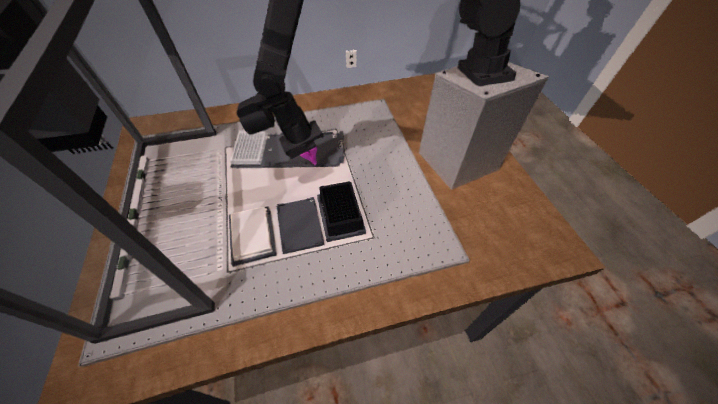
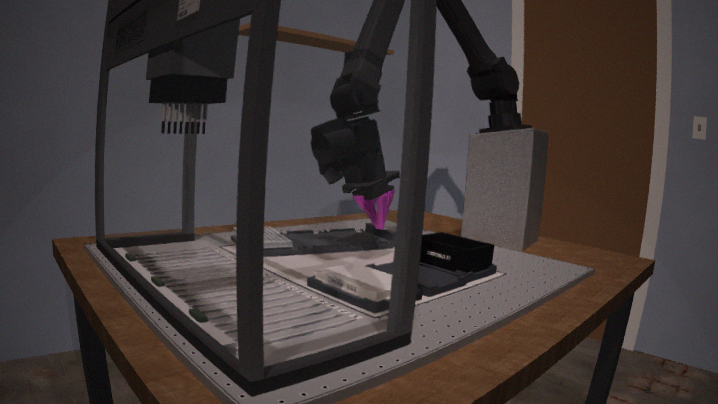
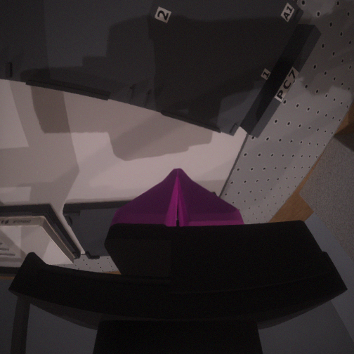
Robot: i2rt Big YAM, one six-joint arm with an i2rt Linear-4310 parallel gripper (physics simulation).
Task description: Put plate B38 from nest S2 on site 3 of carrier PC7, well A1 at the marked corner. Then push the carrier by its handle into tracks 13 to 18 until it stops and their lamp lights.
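Note:
My gripper is shut and empty, its magenta fingertips pointing down near the handle end of carrier PC7. The dark carrier lies along the back of the pale mat, outside the tracks. Its handle carries the PC7 label and is at the end away from the tracks. The white well plate sits on the carrier's end nearest the tracks. Its A1 corner cannot be made out. The middle front nest is empty.
A pale lidded plate and a black box stand in the outer front nests. A dark frame surrounds the tracks, with a pipetting head above. The arm's pedestal stands right.

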